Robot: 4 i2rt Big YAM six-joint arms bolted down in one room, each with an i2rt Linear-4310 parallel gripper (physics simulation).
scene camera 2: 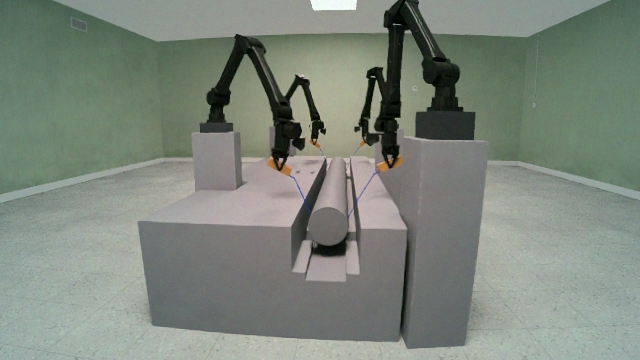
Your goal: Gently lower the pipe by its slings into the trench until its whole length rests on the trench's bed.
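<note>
The grey pipe [328, 225] lies lengthwise between the walls of the trench [326, 270]. Its near end is above the bed, with a dark shadow under it; its far underside is hidden. Blue slings [300, 191] [365, 191] run up from both sides of the pipe to orange handles [285, 171] [398, 161]. The near left gripper [279, 165] and near right gripper [389, 164] are shut on the near handles. The far left gripper [314, 142] and far right gripper [364, 142] are small, at two more orange handles with slings; their fingers are hard to make out.
The trench is cut into a large grey block [220, 275]. The near left arm stands on a grey pedestal [215, 162], the near right arm on a taller pedestal [442, 240] beside the block. Two more arms stand farther back, left and right.
</note>
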